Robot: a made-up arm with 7 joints.
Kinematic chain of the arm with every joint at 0, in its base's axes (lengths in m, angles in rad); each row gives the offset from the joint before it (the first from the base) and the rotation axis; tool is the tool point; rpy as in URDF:
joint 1: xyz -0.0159 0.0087 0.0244 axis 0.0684 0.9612 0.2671
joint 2: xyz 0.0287 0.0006 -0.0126 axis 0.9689 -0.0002 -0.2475
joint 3: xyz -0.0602 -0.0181 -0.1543 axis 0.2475 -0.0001 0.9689
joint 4: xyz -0.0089 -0.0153 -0.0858 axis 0.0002 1 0
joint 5: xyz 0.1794 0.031 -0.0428 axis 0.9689 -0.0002 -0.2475
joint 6: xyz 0.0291 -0.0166 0.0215 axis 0.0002 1 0
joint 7: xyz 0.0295 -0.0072 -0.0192 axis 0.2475 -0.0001 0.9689
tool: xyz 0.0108 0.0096 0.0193 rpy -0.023 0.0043 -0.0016
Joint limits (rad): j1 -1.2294..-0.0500 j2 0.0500..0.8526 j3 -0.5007..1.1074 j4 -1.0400..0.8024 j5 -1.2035..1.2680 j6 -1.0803..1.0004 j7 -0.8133..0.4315
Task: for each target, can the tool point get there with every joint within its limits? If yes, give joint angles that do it. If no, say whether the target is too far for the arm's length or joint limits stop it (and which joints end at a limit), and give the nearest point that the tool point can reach.
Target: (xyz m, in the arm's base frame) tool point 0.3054 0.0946 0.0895
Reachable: yes | joints -1.1377 0.2853 0.6544 -0.0630 0.8201 0.0253 0.1201
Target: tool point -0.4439 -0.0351 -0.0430
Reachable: no: joint limits stop it (at a limit: joint 1, joint 2, joint 3, joint 4, joint 5, joint 6, joint 7) | nearest point -0.0415 0.0998 -0.0078 | short by 0.426 m
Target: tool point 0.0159 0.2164 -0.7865
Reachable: no: too far | nearest point 0.0547 0.1246 -0.4430 | short by 0.358 m
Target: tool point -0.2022 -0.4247 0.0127
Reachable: no: joint limits stop it (at a limit: joint 1, joint 2, joint 3, joint 7) | nearest point 0.0481 -0.1444 0.0479 | short by 0.377 m
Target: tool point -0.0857 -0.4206 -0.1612
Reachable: no: joint limits stop it (at a limit: joint 1, joint 2, joint 3, joint 5, joint 6, joint 7) | nearest point 0.1105 -0.1551 -0.1683 | short by 0.330 m
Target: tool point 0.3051 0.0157 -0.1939
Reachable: yes | joints -0.4579 0.3815 -0.3378 0.2415 -1.0169 -0.2977 -0.0667
